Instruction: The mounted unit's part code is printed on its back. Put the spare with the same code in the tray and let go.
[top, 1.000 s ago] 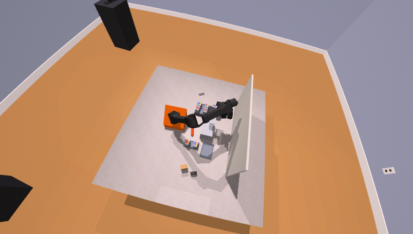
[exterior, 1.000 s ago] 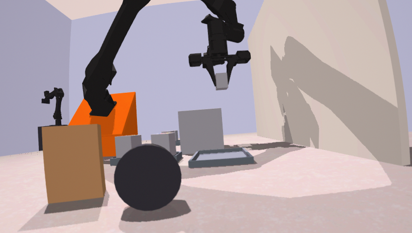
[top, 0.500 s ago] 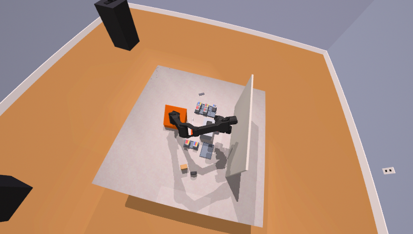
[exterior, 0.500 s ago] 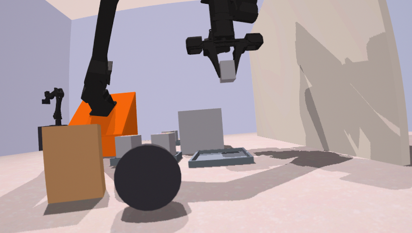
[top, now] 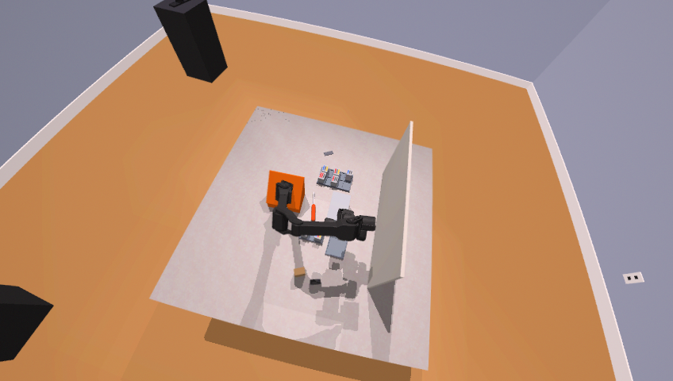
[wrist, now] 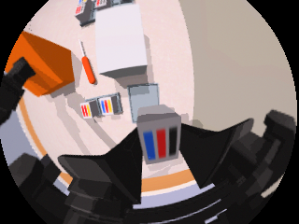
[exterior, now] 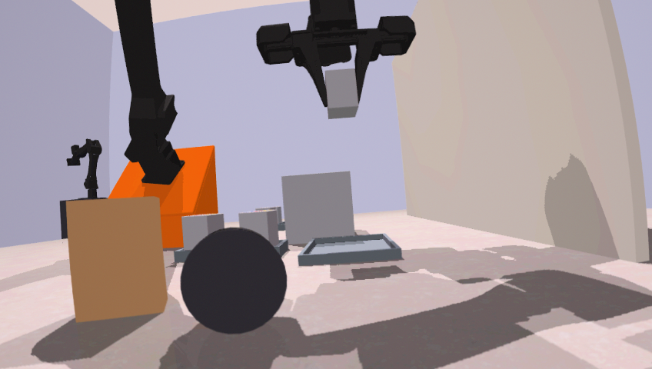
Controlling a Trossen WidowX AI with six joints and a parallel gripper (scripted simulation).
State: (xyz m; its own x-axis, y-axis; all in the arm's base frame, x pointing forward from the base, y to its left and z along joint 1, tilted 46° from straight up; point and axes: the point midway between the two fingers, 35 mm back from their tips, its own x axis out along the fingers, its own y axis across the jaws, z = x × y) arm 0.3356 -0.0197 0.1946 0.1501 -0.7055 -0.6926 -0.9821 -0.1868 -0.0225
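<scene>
Now: gripper tip 17 cm above the blue-grey tray. From my gripper tip the other things lie so: tall beige panel 17 cm ahead, 19 cm to the left, 5 cm above; then grey mounted unit 6 cm behind, 17 cm to the left, 12 cm below; then grey spare 2 cm above.
</scene>
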